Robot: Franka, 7 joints.
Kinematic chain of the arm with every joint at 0, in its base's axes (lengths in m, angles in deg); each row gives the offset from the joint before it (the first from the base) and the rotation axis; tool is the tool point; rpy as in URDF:
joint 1: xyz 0 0 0.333 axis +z
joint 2: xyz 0 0 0 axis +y
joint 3: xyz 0 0 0.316 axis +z
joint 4: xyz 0.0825 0 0 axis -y
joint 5: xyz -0.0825 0 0.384 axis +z
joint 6: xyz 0 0 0 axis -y
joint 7: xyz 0.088 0 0 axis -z
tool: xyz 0 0 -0.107 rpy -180 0 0
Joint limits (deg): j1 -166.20..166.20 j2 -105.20..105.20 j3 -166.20..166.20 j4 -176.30..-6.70 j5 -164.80..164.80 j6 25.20..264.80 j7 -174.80..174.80
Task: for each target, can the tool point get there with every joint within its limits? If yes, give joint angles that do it. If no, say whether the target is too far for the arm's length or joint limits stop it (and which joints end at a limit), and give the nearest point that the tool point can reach.
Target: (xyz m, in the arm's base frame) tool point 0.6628 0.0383 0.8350
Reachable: yes | joints 39.63 57.02 -103.57 -47.28 103.69 155.20 -71.82
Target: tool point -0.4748 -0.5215 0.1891
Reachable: yes | joints -105.33 69.18 -28.28 -81.08 -123.93 62.97 -99.99
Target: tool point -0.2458 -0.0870 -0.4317
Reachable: no: joint limits stop it (at a limit: joint 2) | nearest point -0.2483 -0.0879 -0.3604 | short by 0.071 m
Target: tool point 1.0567 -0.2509 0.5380
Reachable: no: too far | nearest point 0.8202 -0.1947 0.4921 | short by 0.247 m
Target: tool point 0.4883 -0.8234 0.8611
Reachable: no: too far | nearest point 0.3832 -0.6461 0.7474 | short by 0.235 m
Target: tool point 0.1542 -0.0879 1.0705
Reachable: yes | joints 117.93 -60.98 -11.02 -78.89 -118.57 148.16 85.95
